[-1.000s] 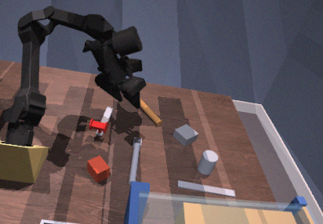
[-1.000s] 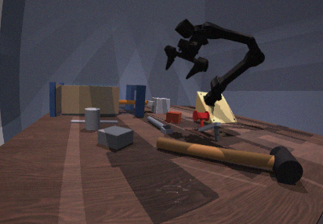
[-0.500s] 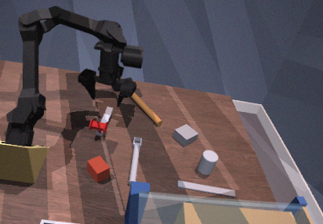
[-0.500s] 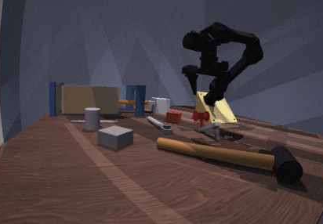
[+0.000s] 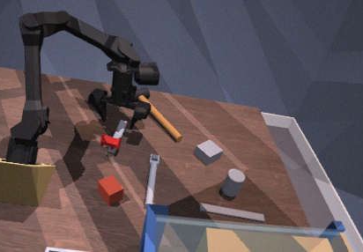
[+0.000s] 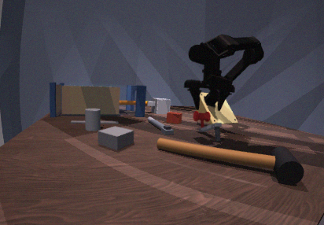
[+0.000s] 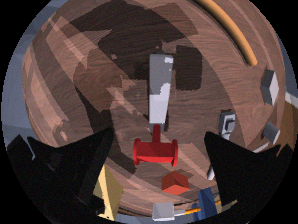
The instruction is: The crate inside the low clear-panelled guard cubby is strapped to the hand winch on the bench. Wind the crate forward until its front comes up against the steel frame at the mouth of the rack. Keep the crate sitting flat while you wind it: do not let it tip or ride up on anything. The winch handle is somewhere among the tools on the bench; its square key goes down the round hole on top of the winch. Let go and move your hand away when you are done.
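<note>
Right now the winch handle is 6 cm below my gripper tip. The rest, counted from my gripper tip: flat grey bar (41 cm ahead, 18 cm to the right, 9 cm below); then red grip (5 cm below, 4 cm to the right, 1 cm behind); then grey block (32 cm ahead, 7 cm below, 6 cm to the left).
</note>
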